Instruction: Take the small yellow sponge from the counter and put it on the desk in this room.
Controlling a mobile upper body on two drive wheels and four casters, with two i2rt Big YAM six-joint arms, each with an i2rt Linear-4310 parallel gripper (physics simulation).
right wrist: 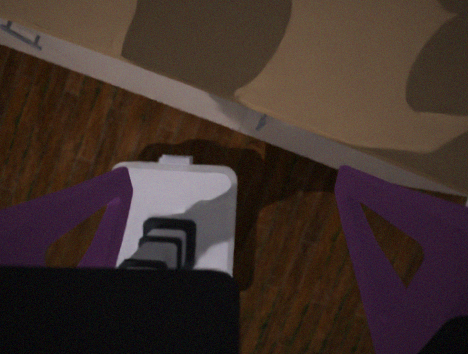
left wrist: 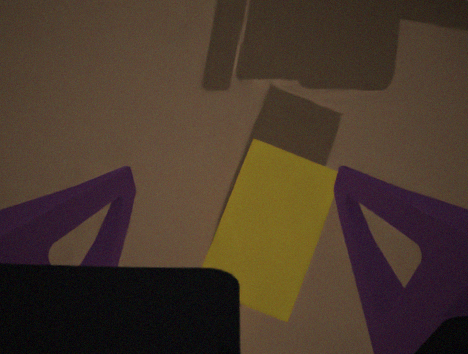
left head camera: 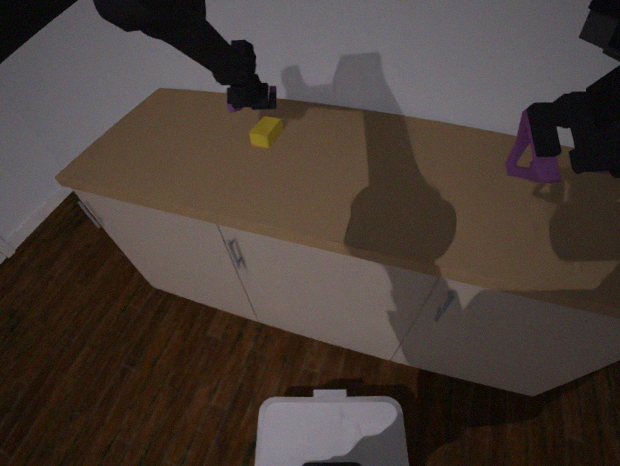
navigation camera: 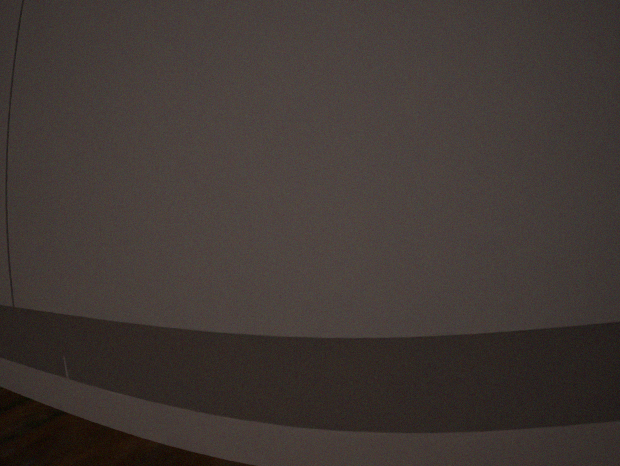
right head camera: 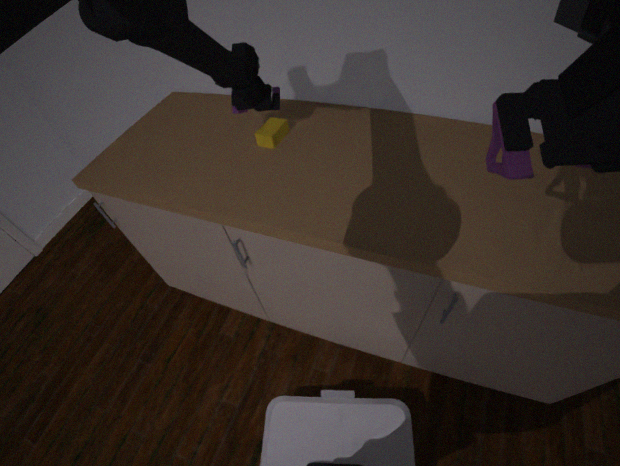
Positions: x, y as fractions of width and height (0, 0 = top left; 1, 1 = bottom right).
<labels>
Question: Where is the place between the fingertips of my right gripper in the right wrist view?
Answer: At 0.50, 0.50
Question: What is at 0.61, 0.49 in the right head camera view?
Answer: A counter.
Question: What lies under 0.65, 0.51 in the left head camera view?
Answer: A counter.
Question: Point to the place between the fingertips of my left gripper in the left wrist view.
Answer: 0.50, 0.50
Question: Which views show the small yellow sponge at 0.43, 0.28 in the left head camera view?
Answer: The left wrist view, the left head camera view and the right head camera view only.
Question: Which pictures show my right gripper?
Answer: The right wrist view, the left head camera view and the right head camera view only.
</labels>
